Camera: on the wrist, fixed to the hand. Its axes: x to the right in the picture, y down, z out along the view.
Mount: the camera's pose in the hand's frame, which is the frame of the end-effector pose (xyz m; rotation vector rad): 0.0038 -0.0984 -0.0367 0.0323 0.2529 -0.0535
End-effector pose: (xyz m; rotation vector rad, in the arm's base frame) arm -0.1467 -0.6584 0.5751 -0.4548 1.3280 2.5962
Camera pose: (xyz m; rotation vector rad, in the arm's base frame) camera -0.1136 -0.6310 0.4792 -0.8244 1.4079 2.5348
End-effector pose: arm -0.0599 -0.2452 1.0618 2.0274 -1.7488 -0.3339
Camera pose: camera 0.0434 -0.2325 1.0475 2.0414 -1.5572 -0.0615
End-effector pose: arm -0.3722 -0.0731 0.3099 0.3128 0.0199 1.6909
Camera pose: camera -0.2851 -0.0487 0.2564 0.1197 0.2410 1.6689
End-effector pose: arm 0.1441 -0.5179 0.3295 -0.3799 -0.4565 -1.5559
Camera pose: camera 0.0472 -0.5386 0.2946 -0.1437 -0.2963 -1.6210
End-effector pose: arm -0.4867 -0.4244 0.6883 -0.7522 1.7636 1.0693
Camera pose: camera -0.4206 -0.5006 0.6588 -0.9426 1.9561 0.9400
